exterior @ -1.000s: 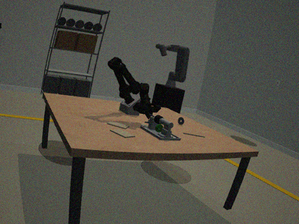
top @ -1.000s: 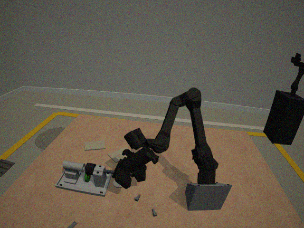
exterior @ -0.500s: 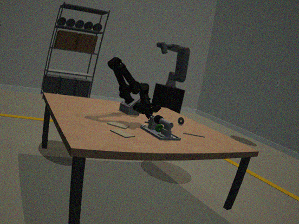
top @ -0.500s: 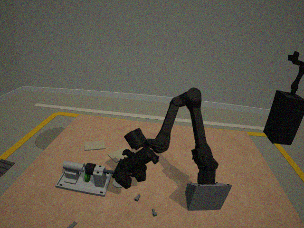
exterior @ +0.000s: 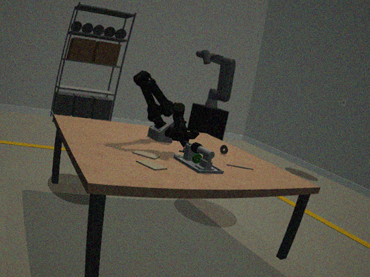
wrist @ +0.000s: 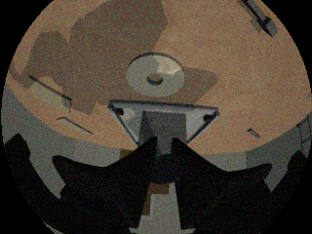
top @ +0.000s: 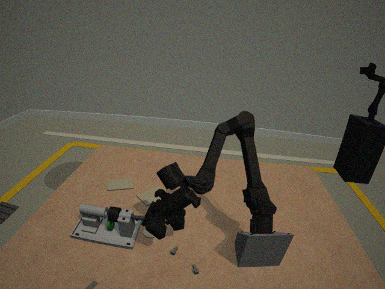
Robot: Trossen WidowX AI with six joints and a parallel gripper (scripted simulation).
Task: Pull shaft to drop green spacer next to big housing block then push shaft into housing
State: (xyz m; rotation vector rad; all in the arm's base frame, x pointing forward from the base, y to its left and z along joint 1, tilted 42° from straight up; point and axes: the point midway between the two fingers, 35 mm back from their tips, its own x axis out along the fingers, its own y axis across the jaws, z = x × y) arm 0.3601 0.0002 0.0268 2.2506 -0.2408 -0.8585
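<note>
Now: gripper tip 90 mm short of the black spacer, 10 mm to the right of it and 20 mm below it. The rest, counted from my gripper tip: green spacer (120 mm ahead, 10 mm to the left, 20 mm below); grey fixture (140 mm ahead, 10 mm to the left, 10 mm below); thin rod (110 mm ahead, 300 mm to the left, 50 mm below).
</note>
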